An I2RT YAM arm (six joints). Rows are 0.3 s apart.
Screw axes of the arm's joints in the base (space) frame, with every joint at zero. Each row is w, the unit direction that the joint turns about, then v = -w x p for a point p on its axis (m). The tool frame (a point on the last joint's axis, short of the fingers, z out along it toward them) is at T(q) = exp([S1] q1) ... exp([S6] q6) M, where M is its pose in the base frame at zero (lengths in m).
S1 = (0, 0, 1, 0, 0, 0)
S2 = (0, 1, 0, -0.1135, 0, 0.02)
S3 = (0, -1, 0, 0.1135, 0, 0.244)
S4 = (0, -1, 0, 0.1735, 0, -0.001)
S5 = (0, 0, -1, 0, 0.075, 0)
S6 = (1, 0, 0, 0, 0.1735, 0)
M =
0 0 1 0.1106
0 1 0 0
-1 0 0 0.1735
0 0 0 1
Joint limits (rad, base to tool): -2.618..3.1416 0..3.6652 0..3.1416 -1.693..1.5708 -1.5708..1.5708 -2.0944..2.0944
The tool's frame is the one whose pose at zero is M.
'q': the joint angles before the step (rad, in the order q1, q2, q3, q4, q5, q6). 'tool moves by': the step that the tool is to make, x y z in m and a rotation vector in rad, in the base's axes. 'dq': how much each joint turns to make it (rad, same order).
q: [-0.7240, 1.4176, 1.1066, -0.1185, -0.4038, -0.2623]
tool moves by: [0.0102, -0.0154, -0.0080, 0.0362, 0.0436, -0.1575]
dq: [0.0001, 0.0703, 0.0457, -0.0091, 0.1429, 0.0702]
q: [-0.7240, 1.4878, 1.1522, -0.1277, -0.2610, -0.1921]
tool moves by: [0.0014, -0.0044, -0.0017, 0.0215, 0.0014, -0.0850]
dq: [0.0001, 0.0143, 0.0087, 0.0022, 0.0693, 0.0531]
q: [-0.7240, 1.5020, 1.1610, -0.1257, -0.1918, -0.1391]
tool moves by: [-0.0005, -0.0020, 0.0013, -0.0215, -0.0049, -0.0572]
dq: [0.0005, -0.0010, -0.0031, 0.0223, 0.0575, 0.0141]
